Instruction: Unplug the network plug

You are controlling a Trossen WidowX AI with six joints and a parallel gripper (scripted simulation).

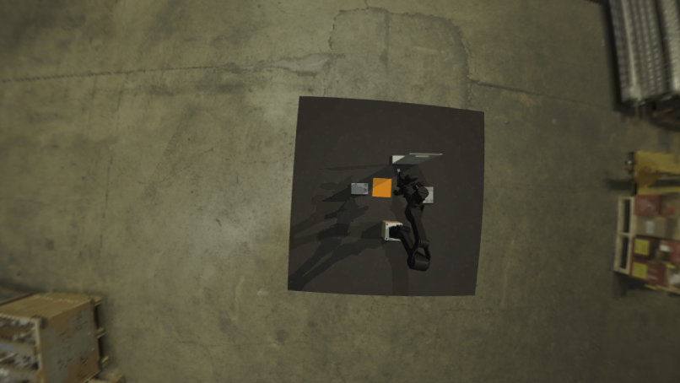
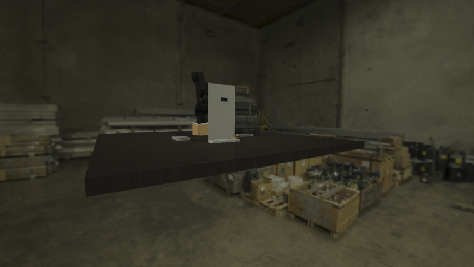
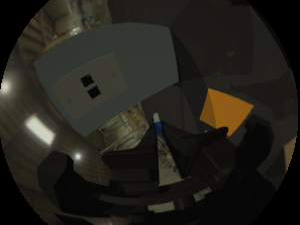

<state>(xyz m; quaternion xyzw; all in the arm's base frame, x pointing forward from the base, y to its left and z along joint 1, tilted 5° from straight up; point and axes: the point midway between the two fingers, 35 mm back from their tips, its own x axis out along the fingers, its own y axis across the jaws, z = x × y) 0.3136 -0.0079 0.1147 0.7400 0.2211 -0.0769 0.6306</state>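
My gripper tip is 8 cm past the orange marked square, 6 cm to the right of it and 17 cm above it. Also, from my gripper tip: upright grey panel: 8 cm ahead, 9 cm to the right, 3 cm below.
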